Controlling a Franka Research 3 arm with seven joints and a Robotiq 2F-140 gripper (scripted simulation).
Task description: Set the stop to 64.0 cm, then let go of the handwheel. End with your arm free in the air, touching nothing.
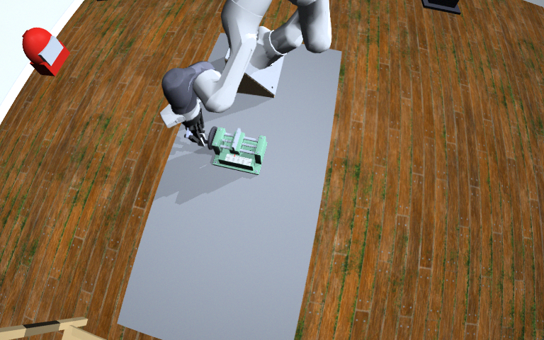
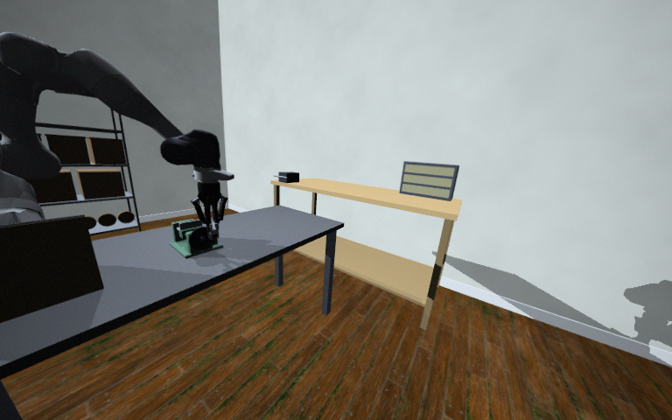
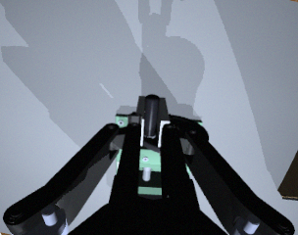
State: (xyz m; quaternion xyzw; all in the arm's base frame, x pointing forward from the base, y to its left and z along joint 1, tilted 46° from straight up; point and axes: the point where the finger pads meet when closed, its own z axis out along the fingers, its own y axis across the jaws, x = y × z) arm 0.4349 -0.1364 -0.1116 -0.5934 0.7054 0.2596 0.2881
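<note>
The dark handwheel is 20 mm to the left of my hand, 20 mm below it and 10 mm behind it. Also, from my hand: stop carriage (140 mm to the left, 20 mm below).
</note>
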